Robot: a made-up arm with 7 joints.
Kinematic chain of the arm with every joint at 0, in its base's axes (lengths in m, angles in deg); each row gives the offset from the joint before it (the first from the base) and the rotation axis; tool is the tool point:
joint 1: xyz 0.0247 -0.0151 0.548 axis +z
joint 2: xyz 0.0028 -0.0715 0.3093 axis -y
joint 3: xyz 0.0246 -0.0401 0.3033 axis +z
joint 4: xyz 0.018 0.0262 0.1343 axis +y
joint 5: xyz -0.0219 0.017 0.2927 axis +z
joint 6: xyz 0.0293 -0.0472 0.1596 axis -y
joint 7: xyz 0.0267 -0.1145 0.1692 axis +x
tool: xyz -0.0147 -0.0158 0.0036
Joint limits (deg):
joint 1: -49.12..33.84
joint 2: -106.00..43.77
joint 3: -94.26..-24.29
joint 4: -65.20..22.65
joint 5: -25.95..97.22
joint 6: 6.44..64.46
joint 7: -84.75..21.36
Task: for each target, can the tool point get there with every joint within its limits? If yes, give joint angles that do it. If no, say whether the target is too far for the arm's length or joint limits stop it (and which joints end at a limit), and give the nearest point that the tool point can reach.
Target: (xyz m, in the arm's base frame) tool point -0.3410 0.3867 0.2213
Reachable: no: joint limits stop it (at a limit: joint 2, joint 3, joint 4, joint 5, joint 6) | nearest point -0.4435 0.4993 0.8436 | short by 0.641 m
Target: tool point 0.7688 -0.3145 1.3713
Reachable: yes | joints -25.15 -83.98 -32.19 -40.93 -15.27 23.30 -62.27
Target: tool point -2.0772 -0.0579 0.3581
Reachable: no: too far | nearest point -0.8287 -0.0325 0.9465 | short by 1.380 m
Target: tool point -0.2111 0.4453 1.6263
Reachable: yes | joints -31.63 17.10 -72.94 -33.62 -13.70 38.32 -52.82
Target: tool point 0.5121 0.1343 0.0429
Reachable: no: joint limits stop it (at a limit: joint 2, joint 3, joint 4, joint 5, joint 6, joint 7) | nearest point 0.8123 0.2263 0.1895 | short by 0.347 m
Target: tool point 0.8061 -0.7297 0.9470
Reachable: yes | joints -34.72 -92.38 -44.93 -3.20 1.68 32.70 -24.05
